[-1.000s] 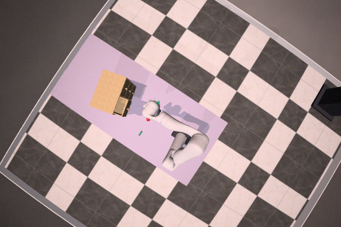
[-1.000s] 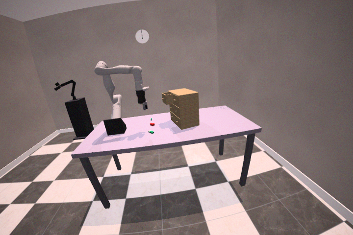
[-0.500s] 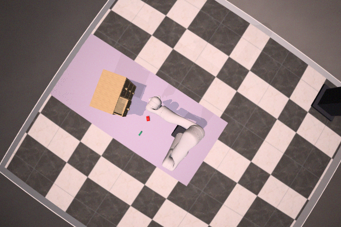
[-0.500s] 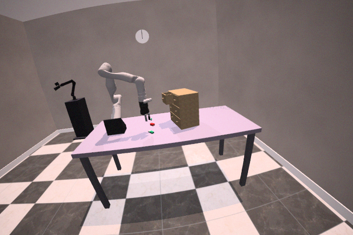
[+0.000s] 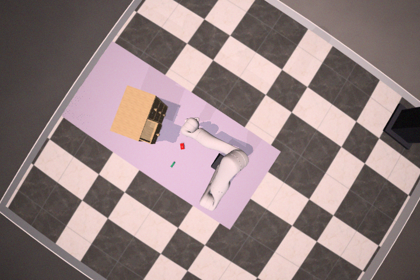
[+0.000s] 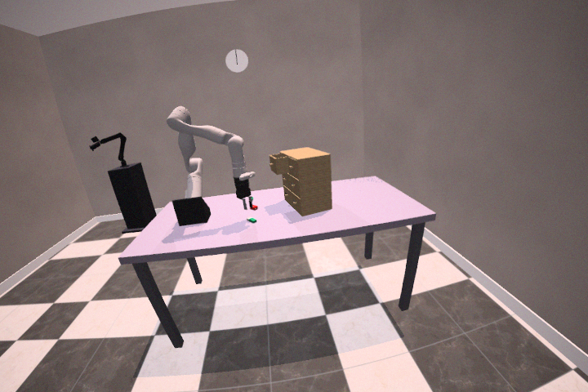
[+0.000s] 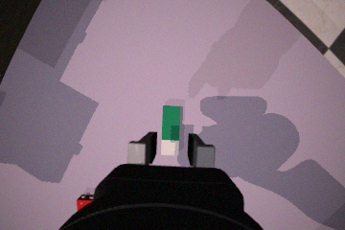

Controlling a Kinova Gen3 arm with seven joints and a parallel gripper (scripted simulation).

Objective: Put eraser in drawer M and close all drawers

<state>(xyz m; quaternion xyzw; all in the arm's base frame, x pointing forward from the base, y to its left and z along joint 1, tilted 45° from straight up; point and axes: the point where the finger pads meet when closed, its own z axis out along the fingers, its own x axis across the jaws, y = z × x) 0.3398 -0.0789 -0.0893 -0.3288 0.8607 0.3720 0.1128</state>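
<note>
Now: the eraser 90 mm below my hand. Also, from my hand: drawer (240 mm ahead, 190 mm to the left, 140 mm above); then small red block (160 mm to the left, 90 mm below, 20 mm ahead); then green piece (330 mm to the left, 90 mm below, 10 mm behind).
</note>
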